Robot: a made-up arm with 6 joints. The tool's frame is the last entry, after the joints.
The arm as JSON. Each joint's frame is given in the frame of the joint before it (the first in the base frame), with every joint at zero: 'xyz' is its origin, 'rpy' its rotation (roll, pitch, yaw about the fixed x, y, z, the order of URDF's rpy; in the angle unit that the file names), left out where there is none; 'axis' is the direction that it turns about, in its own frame. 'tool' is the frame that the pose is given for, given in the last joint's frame.
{
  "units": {
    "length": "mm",
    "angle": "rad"
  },
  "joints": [
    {
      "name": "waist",
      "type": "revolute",
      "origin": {
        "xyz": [
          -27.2,
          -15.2,
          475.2
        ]
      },
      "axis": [
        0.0,
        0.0,
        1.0
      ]
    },
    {
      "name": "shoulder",
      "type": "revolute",
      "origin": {
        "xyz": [
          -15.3,
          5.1,
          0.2
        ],
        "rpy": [
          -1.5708,
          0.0,
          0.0
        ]
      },
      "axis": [
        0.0,
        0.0,
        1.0
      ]
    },
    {
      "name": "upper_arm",
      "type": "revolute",
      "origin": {
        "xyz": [
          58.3,
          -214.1,
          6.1
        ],
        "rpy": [
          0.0,
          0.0,
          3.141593
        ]
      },
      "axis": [
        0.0,
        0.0,
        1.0
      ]
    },
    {
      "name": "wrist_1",
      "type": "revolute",
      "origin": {
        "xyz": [
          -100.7,
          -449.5,
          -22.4
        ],
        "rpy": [
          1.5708,
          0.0,
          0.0
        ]
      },
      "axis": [
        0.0,
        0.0,
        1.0
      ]
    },
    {
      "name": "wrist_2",
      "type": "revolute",
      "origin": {
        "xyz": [
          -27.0,
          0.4,
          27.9
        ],
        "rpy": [
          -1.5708,
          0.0,
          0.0
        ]
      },
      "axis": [
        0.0,
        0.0,
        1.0
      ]
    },
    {
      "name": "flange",
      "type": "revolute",
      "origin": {
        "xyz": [
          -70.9,
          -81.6,
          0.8
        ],
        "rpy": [
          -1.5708,
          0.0,
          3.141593
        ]
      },
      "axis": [
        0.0,
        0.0,
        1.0
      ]
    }
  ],
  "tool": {
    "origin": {
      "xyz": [
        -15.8,
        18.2,
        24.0
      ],
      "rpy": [
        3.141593,
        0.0,
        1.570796
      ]
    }
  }
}
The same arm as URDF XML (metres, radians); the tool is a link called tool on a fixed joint. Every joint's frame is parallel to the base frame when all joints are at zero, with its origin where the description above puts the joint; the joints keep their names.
<robot name="arm">
<joint name="waist" type="continuous"><parent link="base_link"/><child link="link1"/><origin xyz="-0.0272 -0.0152 0.4752"/><axis xyz="0 0 1"/></joint>
<joint name="shoulder" type="continuous"><parent link="link1"/><child link="link2"/><origin xyz="-0.0153 0.0051 0.0002"/><axis xyz="0 1 0"/></joint>
<joint name="upper_arm" type="continuous"><parent link="link2"/><child link="link3"/><origin xyz="0.0583 0.0061 0.2141"/><axis xyz="0 1 0"/></joint>
<joint name="wrist_1" type="continuous"><parent link="link3"/><child link="link4"/><origin xyz="0.1007 -0.0224 -0.4495"/><axis xyz="0 0 -1"/></joint>
<joint name="wrist_2" type="continuous"><parent link="link4"/><child link="link5"/><origin xyz="0.0270 0.0004 -0.0279"/><axis xyz="0 1 0"/></joint>
<joint name="flange" type="continuous"><parent link="link5"/><child link="link6"/><origin xyz="0.0709 0.0008 -0.0816"/><axis xyz="0 0 -1"/></joint>
<joint name="tool_joint" type="fixed"><parent link="link6"/><child link="tool"/><origin xyz="-0.0158 -0.0182 -0.0240" rpy="0.0000 0.0000 -1.5708"/></joint>
<link name="base_link"/>
<link name="link1"/>
<link name="link2"/>
<link name="link3"/>
<link name="link4"/>
<link name="link5"/>
<link name="link6"/>
<link name="tool"/>
</robot>

